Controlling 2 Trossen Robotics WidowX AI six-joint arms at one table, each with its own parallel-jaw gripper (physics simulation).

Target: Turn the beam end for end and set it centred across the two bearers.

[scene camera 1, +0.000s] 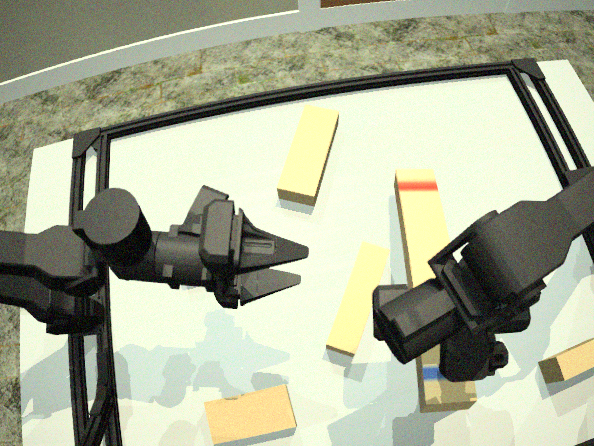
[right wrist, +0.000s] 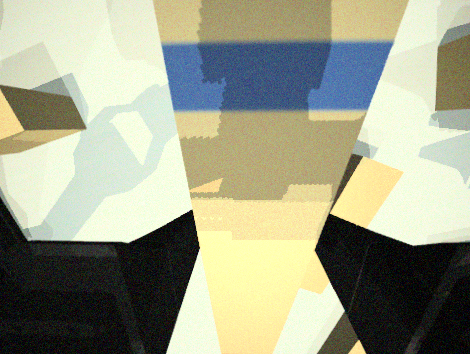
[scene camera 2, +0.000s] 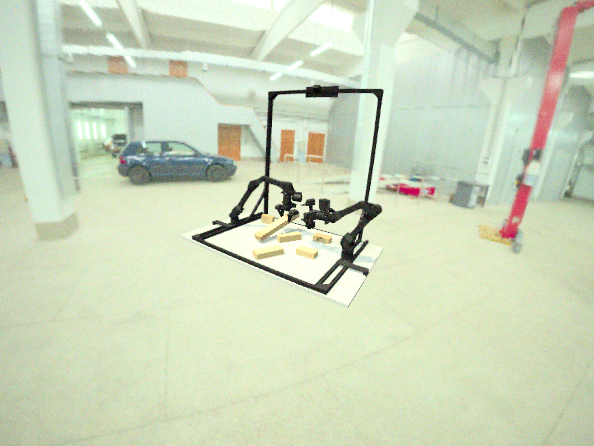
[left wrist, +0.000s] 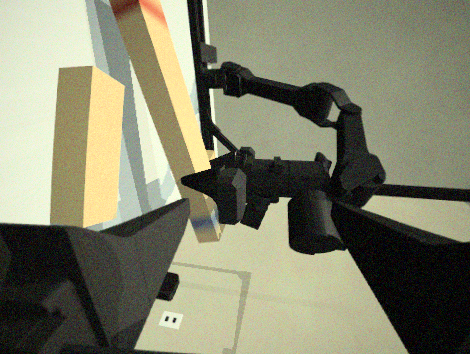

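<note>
The long pale wooden beam has a red band near its far end and a blue band near its near end in scene camera 1. My right gripper is shut on it, between its middle and the blue band, and holds it above the table; its fingers are hidden in scene camera 1. My left gripper is open and empty, left of the beam and apart from it. Pale blocks lie on the table; I cannot tell which two are the bearers.
A narrow block lies between my left gripper and the beam. Another block lies right of the beam in scene camera 1. A black frame borders the table, with an upright arch.
</note>
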